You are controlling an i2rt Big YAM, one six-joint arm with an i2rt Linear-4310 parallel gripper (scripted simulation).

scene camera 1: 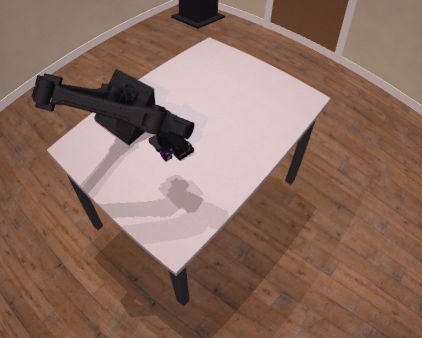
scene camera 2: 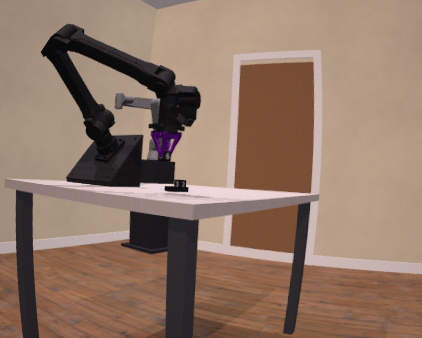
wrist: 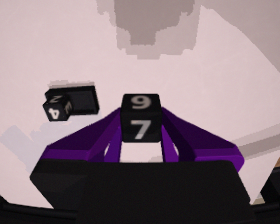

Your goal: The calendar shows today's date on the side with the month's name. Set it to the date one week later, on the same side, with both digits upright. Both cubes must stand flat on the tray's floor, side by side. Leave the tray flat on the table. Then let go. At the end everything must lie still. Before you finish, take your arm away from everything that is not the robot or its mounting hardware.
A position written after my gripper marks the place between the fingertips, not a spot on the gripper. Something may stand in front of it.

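I'm looking at my gripper [scene camera 2: 164, 157], and you get it in the wrist view [wrist: 141, 113] as well. There's also a black tray [wrist: 84, 99].
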